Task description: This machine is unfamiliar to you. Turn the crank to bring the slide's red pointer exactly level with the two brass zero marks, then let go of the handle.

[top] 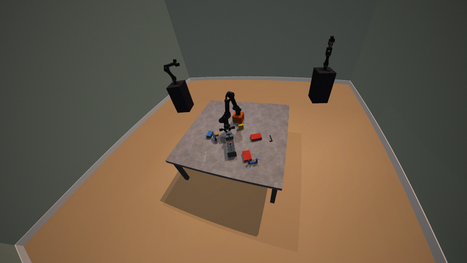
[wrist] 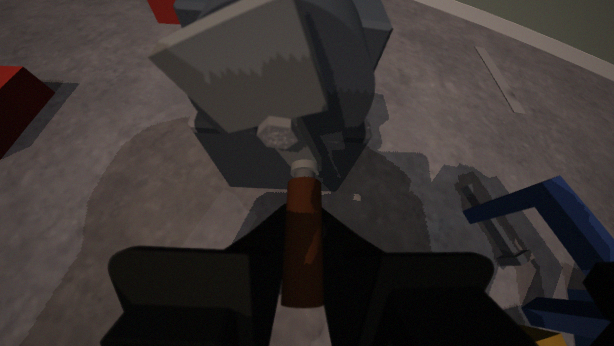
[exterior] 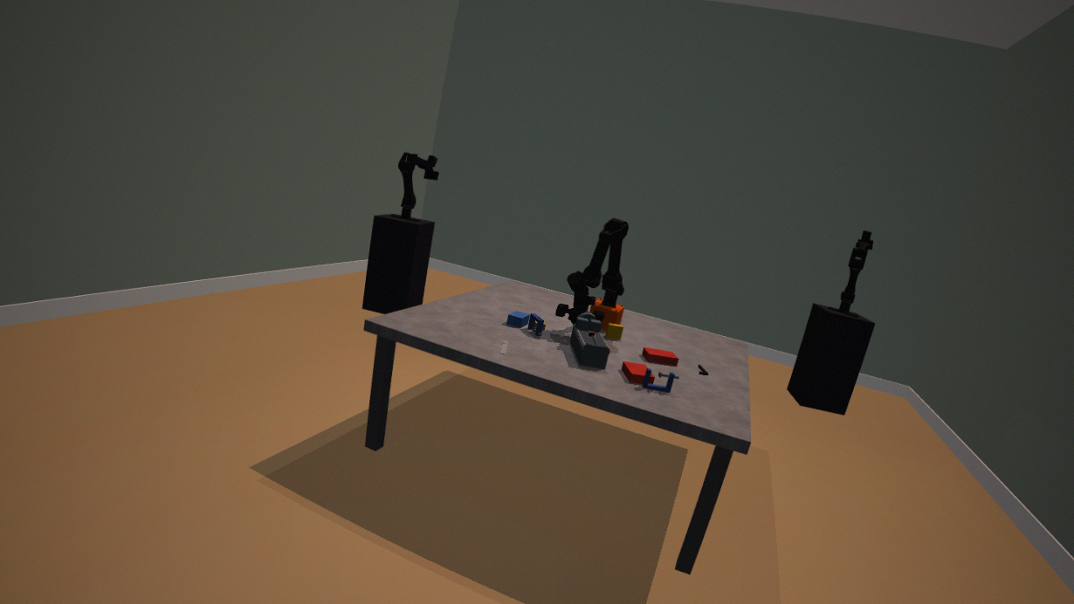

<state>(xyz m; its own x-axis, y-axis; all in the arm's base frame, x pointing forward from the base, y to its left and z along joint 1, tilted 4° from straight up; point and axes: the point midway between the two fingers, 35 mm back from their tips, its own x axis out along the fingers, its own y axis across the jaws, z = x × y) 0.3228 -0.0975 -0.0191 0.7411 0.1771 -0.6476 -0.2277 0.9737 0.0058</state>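
The brown crank handle is 2 cm behind my gripper tip and 3 cm above it. The rest, counted from my gripper tip: yellow cube (17 cm behind, 14 cm to the left, 1 cm below); red pointer (16 cm ahead, 5 cm to the left, 5 cm above); blue block (5 cm behind, 25 cm to the right, 2 cm below).
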